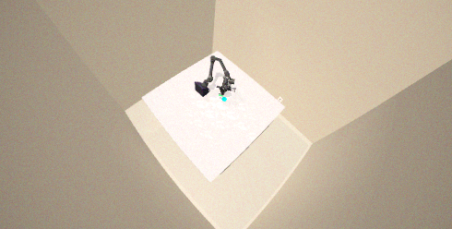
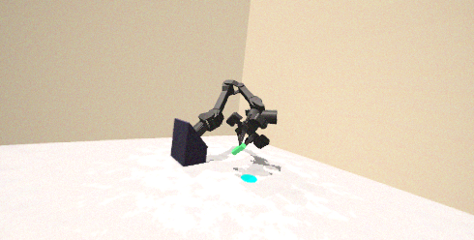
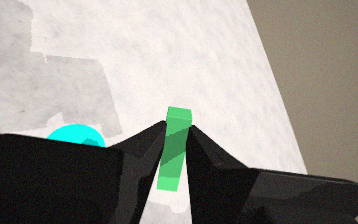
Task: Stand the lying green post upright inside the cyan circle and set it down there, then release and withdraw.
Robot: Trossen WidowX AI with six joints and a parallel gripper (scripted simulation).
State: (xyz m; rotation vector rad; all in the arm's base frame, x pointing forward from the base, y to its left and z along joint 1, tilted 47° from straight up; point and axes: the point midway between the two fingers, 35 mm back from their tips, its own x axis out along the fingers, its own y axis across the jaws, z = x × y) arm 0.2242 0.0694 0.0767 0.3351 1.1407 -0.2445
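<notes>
Now: gripper tip 1 cm short of the cyan circle, 5 cm to the right of it and 12 cm above it. From my gripper tip the other things lie so: green post (2 cm behind, 1 cm below).
</notes>
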